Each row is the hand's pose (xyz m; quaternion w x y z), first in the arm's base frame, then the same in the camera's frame.
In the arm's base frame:
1: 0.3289 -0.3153 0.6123 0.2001 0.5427 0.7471 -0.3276
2: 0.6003 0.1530 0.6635 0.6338 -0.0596 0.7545 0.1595
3: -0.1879 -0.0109 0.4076 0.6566 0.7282 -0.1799 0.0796
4: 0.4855 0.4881 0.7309 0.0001 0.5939 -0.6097 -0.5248
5: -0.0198 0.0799 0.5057 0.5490 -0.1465 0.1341 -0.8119
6: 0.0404 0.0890 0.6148 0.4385 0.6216 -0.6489 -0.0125
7: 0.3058 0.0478 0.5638 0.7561 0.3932 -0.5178 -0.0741
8: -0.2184 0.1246 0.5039 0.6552 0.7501 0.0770 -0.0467
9: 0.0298 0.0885 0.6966 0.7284 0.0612 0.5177 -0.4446
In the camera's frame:
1: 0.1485 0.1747 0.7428 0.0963 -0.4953 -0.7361 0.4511
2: 0.4923 0.5855 0.6495 0.3907 0.0966 0.9027 0.1524
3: -0.3168 0.5781 0.8924 0.6432 0.7336 -0.0440 -0.2150
4: 0.5081 0.9182 0.7876 0.1027 0.3479 -0.6033 -0.7102
5: -0.1081 0.6272 0.8787 0.4127 -0.3409 0.3513 -0.7681
6: 0.0032 0.6101 0.9327 0.5756 0.5495 -0.5391 -0.2760
7: 0.1785 0.5404 0.7348 0.8439 0.3442 -0.2945 -0.2875
8: -0.2589 0.6993 0.9951 0.5515 0.7399 0.2040 -0.3269
9: 0.0406 0.5979 1.0052 0.4893 0.0121 0.7292 -0.4782

